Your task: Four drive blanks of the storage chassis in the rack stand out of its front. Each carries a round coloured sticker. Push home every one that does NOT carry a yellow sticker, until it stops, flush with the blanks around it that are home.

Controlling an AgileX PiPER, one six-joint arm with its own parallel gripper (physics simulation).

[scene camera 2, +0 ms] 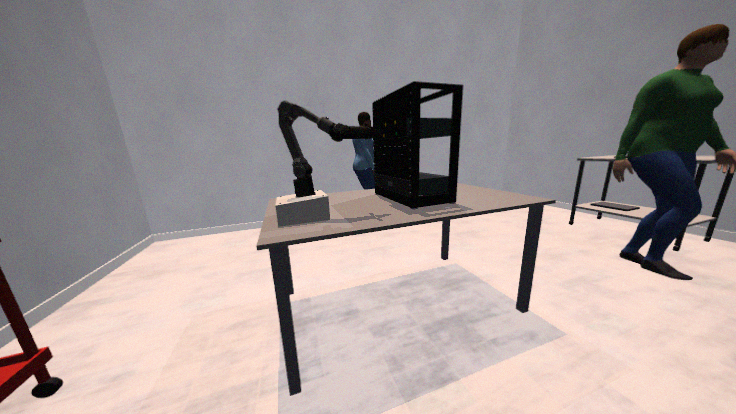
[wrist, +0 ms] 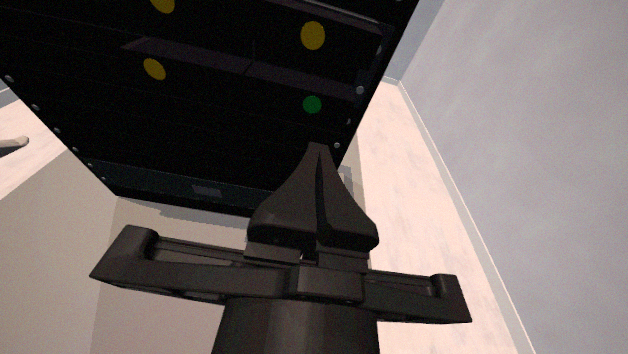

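Observation:
The black rack point(scene camera 2: 454, 149) stands on the table and holds the dark storage chassis. In the wrist view, one blank has a green sticker point(wrist: 312, 104) at the lower right of the four stickers. The others are a yellow sticker point(wrist: 312, 35) above it, a yellow sticker point(wrist: 154, 69) to its left and a yellow sticker point(wrist: 162, 4) at the upper left. The upper faces of the lower two blanks show as a purplish ledge, so both stand out, the green one included. My gripper point(wrist: 315, 154) is shut and empty, its tips just below the green sticker; contact cannot be told. In the scene view its tips are lost against the dark rack.
The arm's pale base block point(scene camera 2: 302, 208) stands on the table point(scene camera 2: 494, 198) at the left. A person in green point(scene camera 2: 674, 113) is at the right, near a second table point(scene camera 2: 597, 158). A person in blue point(scene camera 2: 363, 154) is behind the arm. A red frame point(scene camera 2: 20, 329) shows at lower left.

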